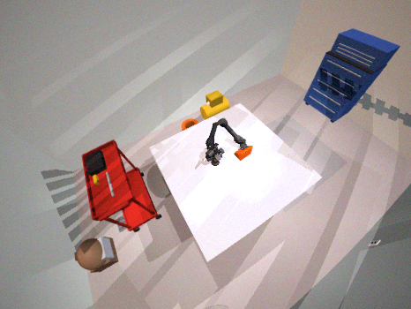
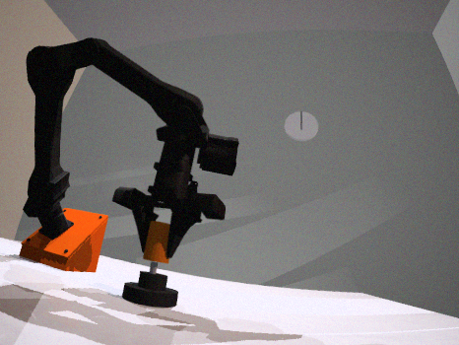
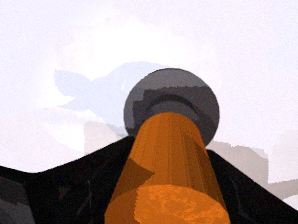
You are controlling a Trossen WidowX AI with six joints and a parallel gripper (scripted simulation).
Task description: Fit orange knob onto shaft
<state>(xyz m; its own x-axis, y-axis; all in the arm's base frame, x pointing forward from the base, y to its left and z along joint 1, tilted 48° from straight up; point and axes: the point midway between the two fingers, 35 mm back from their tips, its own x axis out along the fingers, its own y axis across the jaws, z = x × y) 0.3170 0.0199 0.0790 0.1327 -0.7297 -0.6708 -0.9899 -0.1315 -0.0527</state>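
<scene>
My gripper tip is now 30 mm below the orange knob. From my gripper tip the other things lie so: round black pedestal: 40 mm below.
</scene>
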